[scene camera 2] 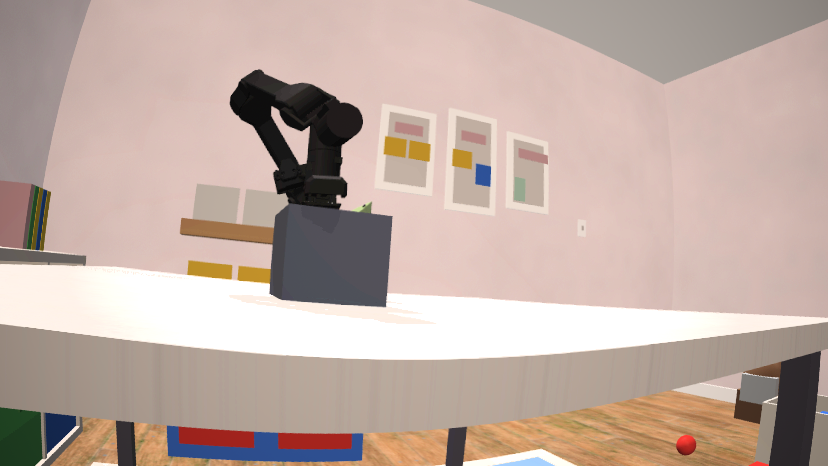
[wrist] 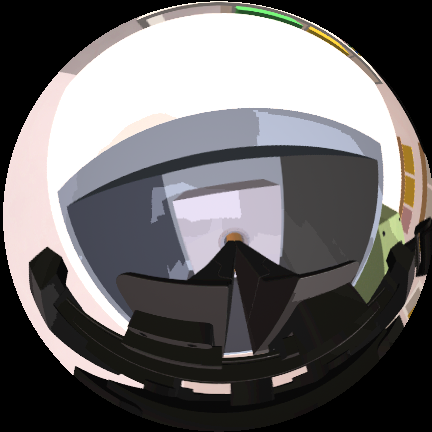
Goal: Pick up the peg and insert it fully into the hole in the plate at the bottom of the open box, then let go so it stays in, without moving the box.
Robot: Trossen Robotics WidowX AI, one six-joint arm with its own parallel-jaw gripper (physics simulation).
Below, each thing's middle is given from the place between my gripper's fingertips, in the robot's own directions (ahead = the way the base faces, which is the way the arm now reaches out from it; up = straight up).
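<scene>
The grey box (scene camera 2: 321,255) is 1 cm to the left of my hand and 1 cm below it. I also see the pale plate (wrist: 205,215), which, counted from my hand, is 1 cm to the left of it and 5 cm below it.
</scene>
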